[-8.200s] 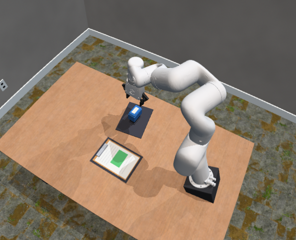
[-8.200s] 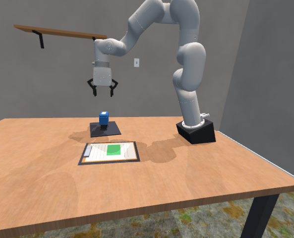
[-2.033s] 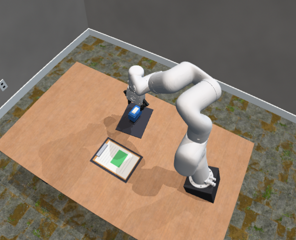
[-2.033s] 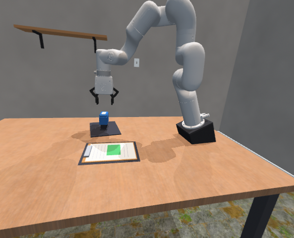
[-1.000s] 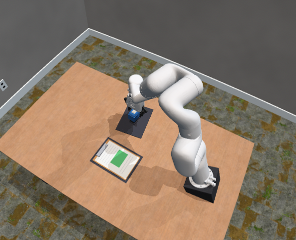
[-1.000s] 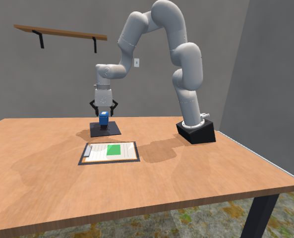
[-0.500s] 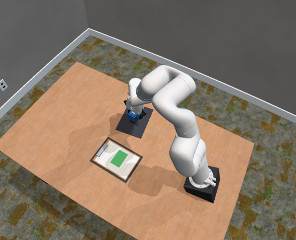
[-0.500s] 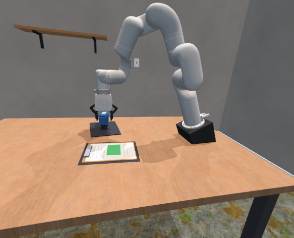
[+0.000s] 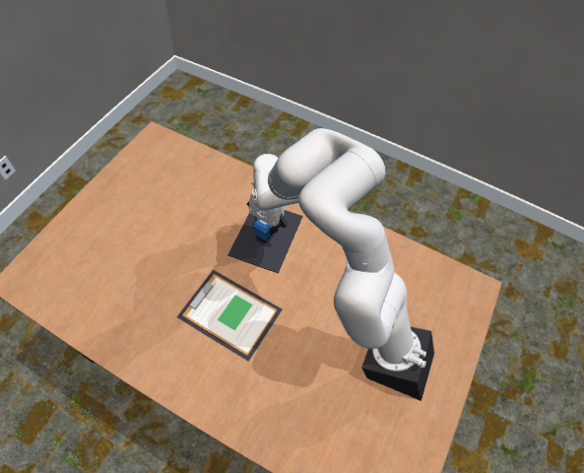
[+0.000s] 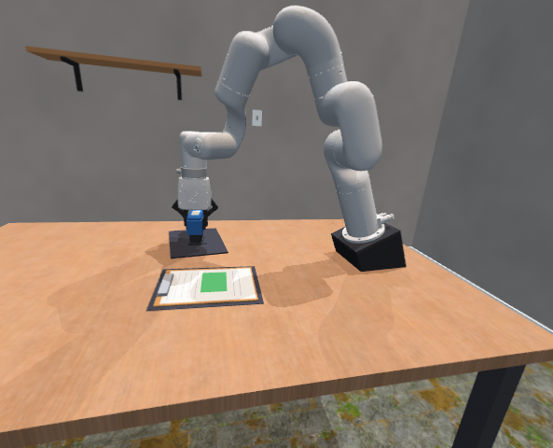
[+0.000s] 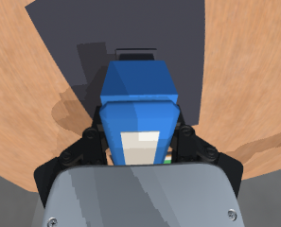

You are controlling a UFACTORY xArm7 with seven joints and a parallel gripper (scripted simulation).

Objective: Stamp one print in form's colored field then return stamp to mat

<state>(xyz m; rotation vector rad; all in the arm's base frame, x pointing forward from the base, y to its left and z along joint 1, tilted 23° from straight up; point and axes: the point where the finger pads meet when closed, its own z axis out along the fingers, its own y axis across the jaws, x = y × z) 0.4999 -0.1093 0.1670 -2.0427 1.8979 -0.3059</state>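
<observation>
Right now the blue stamp is 20 mm below my hand. Round my hand: dark mat: 70 mm below; form: 80 mm behind, 280 mm to the left, 60 mm below; black stamp base: 50 mm below.
</observation>
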